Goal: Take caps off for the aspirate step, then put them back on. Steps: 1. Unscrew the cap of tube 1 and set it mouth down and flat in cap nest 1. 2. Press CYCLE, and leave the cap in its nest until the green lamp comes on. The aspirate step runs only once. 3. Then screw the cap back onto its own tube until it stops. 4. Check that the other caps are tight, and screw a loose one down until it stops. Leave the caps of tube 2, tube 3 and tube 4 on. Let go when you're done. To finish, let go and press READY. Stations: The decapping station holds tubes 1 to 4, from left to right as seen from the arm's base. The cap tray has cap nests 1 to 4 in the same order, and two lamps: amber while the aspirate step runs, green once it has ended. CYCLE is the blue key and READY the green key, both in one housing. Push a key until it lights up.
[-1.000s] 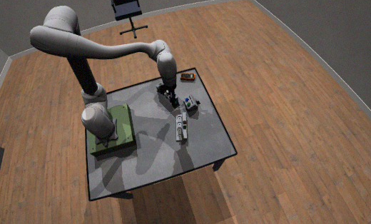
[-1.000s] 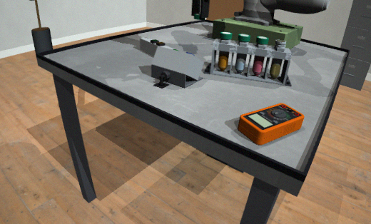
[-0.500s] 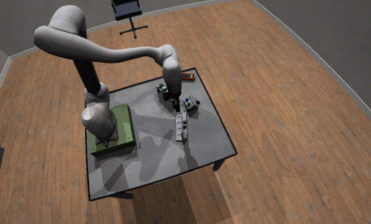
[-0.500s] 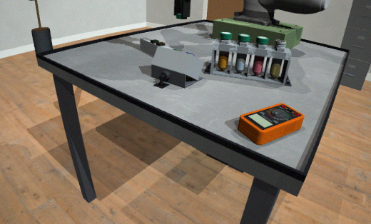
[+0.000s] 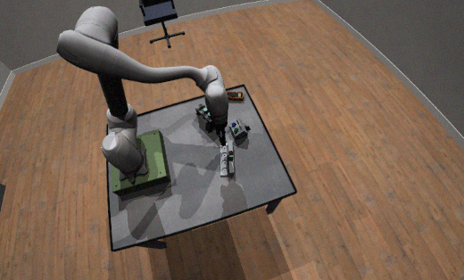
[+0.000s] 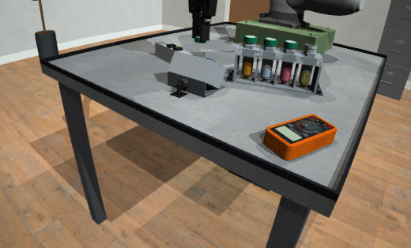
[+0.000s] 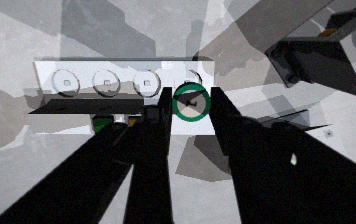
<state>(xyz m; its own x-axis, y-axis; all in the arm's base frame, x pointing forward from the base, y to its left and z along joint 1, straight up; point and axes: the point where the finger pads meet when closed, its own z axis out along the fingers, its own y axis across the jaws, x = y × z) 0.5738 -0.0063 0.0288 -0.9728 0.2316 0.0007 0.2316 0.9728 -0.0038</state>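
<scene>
The blue key lies 12 cm to the left of my hand, 10 cm ahead of it and 5 cm below it. Round my hand: grey key housing 12 cm ahead, 10 cm to the left, 7 cm below; table edge 31 cm ahead, 11 cm below, 5 cm to the left; green key 10 cm ahead, 7 cm to the left, 5 cm below.
</scene>
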